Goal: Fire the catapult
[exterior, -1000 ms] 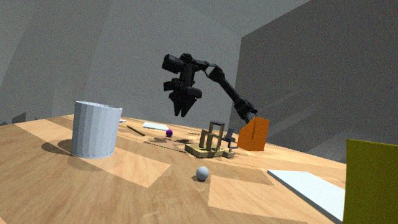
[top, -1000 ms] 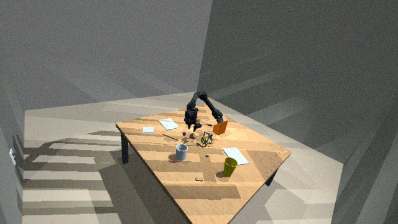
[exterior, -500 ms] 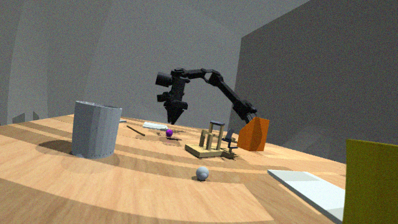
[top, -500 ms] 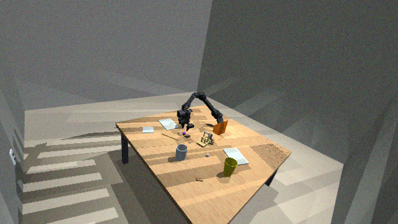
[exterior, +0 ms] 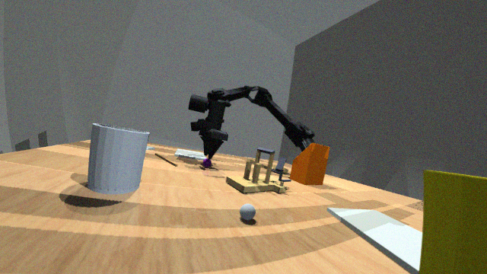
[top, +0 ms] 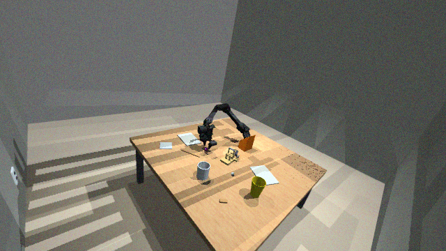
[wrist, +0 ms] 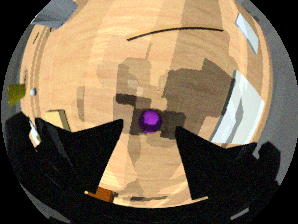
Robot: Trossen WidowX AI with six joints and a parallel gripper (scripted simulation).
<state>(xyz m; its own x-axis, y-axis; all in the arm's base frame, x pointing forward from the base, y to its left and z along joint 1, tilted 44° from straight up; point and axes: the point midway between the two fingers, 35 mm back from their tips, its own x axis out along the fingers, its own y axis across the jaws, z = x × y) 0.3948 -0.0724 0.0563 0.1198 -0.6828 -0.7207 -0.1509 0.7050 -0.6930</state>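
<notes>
The purple ball is 2 cm below my gripper tip. Round my gripper tip: wooden catapult 16 cm behind, 19 cm to the left, 2 cm above; then frame 13 cm behind, 18 cm to the left, 5 cm above; then thin stick 15 cm ahead, 1 cm to the right, 3 cm below.
</notes>
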